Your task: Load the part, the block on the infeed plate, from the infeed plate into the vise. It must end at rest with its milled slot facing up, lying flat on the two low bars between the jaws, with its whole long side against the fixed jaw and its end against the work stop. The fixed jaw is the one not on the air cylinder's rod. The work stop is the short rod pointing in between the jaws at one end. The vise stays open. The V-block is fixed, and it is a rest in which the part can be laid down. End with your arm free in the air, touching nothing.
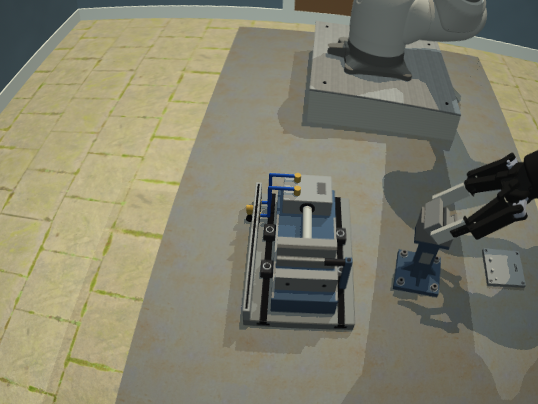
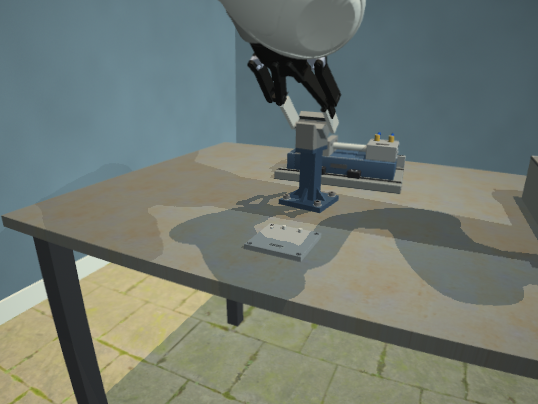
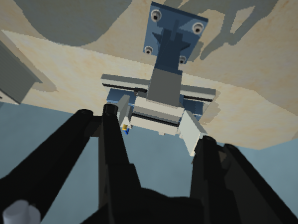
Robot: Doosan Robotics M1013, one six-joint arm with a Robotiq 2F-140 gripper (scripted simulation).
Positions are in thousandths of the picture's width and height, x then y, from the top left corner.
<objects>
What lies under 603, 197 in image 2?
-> My gripper.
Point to an air cylinder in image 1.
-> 601, 504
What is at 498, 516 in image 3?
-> A part.
</objects>
